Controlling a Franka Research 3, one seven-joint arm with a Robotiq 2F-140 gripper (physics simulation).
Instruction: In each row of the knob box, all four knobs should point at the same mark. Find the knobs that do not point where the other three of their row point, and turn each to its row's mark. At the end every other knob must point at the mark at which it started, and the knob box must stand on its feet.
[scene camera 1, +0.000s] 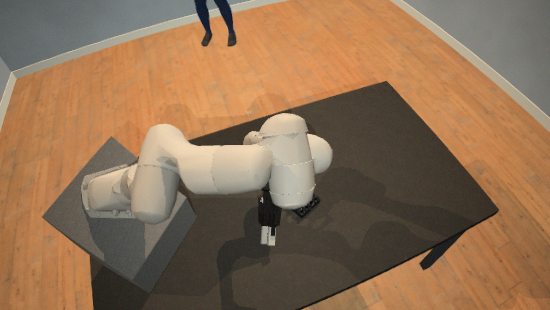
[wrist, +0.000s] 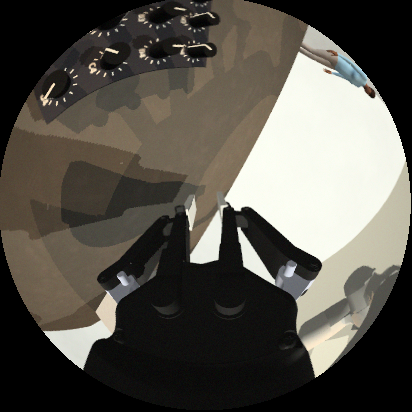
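Observation:
The dark knob box (scene camera 1: 308, 206) (wrist: 92, 82) lies on the table, partly hidden by the arm in the scene view and cut off at the top left of the wrist view. Along its near edge in the wrist view are a corner knob (wrist: 56, 83) with its white line toward the lower left, a second knob (wrist: 115, 57) with its line toward the upper left, and two more knobs whose lines run roughly sideways. Most labels are too small or cut off to read. My gripper (scene camera 1: 268, 236) (wrist: 205, 200) is partly open and empty, beside the box and apart from it.
The dark table (scene camera 1: 395, 145) (wrist: 250, 115) carries the box; its edge runs diagonally past the fingertips in the wrist view. The grey robot base block (scene camera 1: 167, 250) stands at the left in the scene view. A person (wrist: 350, 70) stands beyond the table.

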